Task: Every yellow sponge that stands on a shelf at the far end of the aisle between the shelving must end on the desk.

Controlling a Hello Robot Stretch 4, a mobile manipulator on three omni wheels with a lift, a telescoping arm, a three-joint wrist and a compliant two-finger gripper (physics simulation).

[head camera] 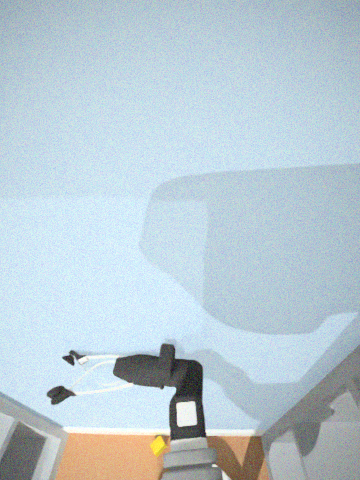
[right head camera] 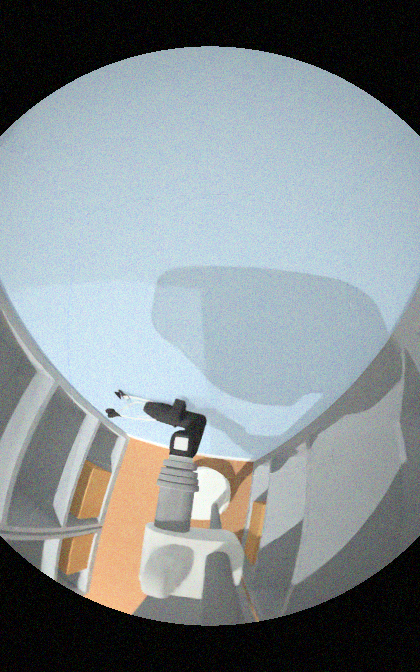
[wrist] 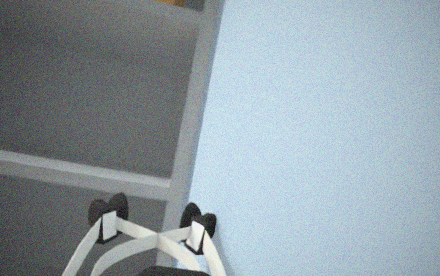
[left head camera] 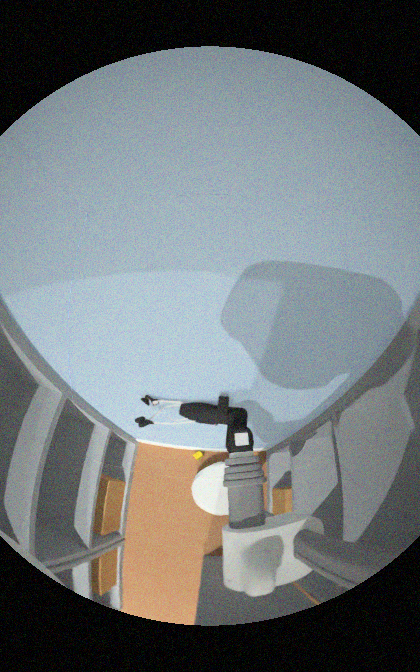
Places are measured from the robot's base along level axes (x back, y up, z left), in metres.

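Pixels of known places: gripper, fingertip midpoint: (head camera: 55, 376) (wrist: 154, 213).
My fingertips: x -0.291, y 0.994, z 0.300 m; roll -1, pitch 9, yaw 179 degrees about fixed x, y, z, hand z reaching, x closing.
Observation:
Behind a point stands the place of what it marks.
A small yellow sponge (head camera: 158, 445) {x -0.269, y 0.073, z 0.161 m} (left head camera: 198, 455) lies on the orange-brown floor near the foot of the blue end wall, just left of my arm in the head view. It does not show in the right head view. My gripper (head camera: 65, 376) (left head camera: 144, 411) (right head camera: 116, 404) (wrist: 154, 213) {x -0.290, y 0.994, z 0.300 m} is open and empty, held high and pointing left in front of the wall, beside the end of the left shelving (left head camera: 47, 450) (right head camera: 30, 440) (wrist: 189, 100) {x -0.334, y 1.185, z 0.681 m}. No sponge shows on the shelf parts in view. The desk does not show in these views.
The right shelving (left head camera: 320, 460) (right head camera: 285, 480) stands close on the other side of the aisle. Brown boxes (left head camera: 110, 505) (right head camera: 91, 491) stand on low shelves at the left. A white round object (left head camera: 209, 489) (right head camera: 210, 492) shows below my arm. The blue wall (head camera: 100, 275) {x -0.332, y 1.274, z 0.125 m} closes the aisle.

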